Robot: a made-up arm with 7 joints. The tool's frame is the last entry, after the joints.
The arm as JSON. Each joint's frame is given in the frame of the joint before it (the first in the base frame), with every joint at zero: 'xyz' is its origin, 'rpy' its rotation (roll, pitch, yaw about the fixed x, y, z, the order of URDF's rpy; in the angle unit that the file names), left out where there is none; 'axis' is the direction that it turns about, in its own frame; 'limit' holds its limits. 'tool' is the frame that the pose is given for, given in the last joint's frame.
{
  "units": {
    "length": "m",
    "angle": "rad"
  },
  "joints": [
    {
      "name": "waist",
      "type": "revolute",
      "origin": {
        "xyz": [
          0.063,
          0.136,
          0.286
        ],
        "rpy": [
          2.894,
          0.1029,
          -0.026
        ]
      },
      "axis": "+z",
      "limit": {
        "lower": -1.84,
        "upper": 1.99
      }
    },
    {
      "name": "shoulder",
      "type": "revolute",
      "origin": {
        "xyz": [
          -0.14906,
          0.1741,
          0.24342
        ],
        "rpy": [
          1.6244,
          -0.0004,
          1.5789
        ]
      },
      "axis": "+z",
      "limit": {
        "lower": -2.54,
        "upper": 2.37
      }
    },
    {
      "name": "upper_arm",
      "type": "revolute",
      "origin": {
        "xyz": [
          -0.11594,
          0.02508,
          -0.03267
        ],
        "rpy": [
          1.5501,
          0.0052,
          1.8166
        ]
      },
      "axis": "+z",
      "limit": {
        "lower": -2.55,
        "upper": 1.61
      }
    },
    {
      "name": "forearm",
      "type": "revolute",
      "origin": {
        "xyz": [
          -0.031,
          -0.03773,
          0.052
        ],
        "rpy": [
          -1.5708,
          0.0,
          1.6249
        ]
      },
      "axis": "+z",
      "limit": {
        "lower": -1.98,
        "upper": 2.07
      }
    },
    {
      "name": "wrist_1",
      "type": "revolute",
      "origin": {
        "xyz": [
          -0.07,
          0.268,
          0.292
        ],
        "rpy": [
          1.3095,
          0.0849,
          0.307
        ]
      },
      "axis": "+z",
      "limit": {
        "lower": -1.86,
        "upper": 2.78
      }
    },
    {
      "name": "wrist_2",
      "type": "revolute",
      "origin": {
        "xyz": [
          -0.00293,
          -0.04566,
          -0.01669
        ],
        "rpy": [
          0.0,
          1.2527,
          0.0
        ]
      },
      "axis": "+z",
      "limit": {
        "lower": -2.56,
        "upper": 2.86
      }
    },
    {
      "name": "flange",
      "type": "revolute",
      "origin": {
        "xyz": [
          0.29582,
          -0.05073,
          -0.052
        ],
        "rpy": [
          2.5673,
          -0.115,
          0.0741
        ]
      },
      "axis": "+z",
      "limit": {
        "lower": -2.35,
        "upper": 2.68
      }
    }
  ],
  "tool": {
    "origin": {
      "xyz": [
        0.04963,
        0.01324,
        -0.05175
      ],
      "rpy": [
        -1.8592,
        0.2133,
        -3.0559
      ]
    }
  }
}
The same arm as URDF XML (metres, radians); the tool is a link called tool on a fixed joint. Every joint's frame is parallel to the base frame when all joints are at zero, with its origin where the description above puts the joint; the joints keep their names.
<robot name="arm">
  <joint name="tool_joint" type="fixed">
    <parent link="link7"/>
    <child link="tool"/>
    <origin xyz="0.056 0.046 0.008" rpy="0.2597 -0.3867 -1.5495"/>
  </joint>
  <joint name="flange" type="revolute">
    <parent link="link6"/>
    <child link="link7"/>
    <origin xyz="-0.052 0.271 -0.129" rpy="0 0 0"/>
    <axis xyz="-0.834073 -0.0138 -0.551482"/>
    <limit lower="-2.35" upper="2.68"/>
  </joint>
  <joint name="wrist_2" type="revolute">
    <parent link="link5"/>
    <child link="link6"/>
    <origin xyz="-0.008 0.002 -0.048" rpy="0 0 0"/>
    <axis xyz="1 0.0001 -0.0001"/>
    <limit lower="-2.56" upper="2.86"/>
  </joint>
  <joint name="wrist_1" type="revolute">
    <parent link="link4"/>
    <child link="link5"/>
    <origin xyz="-0.07 0.268 0.292" rpy="0 0 0"/>
    <axis xyz="0.312814 -0.91424 0.257511"/>
    <limit lower="-1.86" upper="2.78"/>
  </joint>
  <joint name="forearm" type="revolute">
    <parent link="link3"/>
    <child link="link4"/>
    <origin xyz="-0.036 -0.052 0.033" rpy="0 0 0"/>
    <axis xyz="0 0.0001 1"/>
    <limit lower="-1.98" upper="2.07"/>
  </joint>
  <joint name="upper_arm" type="revolute">
    <parent link="link2"/>
    <child link="link3"/>
    <origin xyz="-0.033 0.107 -0.051" rpy="0 0 0"/>
    <axis xyz="0 -1 0.0001"/>
    <limit lower="-2.55" upper="1.61"/>
  </joint>
  <joint name="shoulder" type="revolute">
    <parent link="link1"/>
    <child link="link2"/>
    <origin xyz="-0.174 -0.224 -0.177" rpy="0 0 0"/>
    <axis xyz="0.998589 -0.0207 -0.048899"/>
    <limit lower="-2.54" upper="2.37"/>
  </joint>
  <joint name="waist" type="revolute">
    <parent link="base_link"/>
    <child link="link1"/>
    <origin xyz="0.063 0.136 0.286" rpy="0 0 0"/>
    <axis xyz="-0.105898 -0.242395 -0.964381"/>
    <limit lower="-1.84" upper="1.99"/>
  </joint>
  <link name="base_link"/>
  <link name="link1"/>
  <link name="link2"/>
  <link name="link3"/>
  <link name="link4"/>
  <link name="link5"/>
  <link name="link6"/>
  <link name="link7"/>
  <link name="tool"/>
</robot>

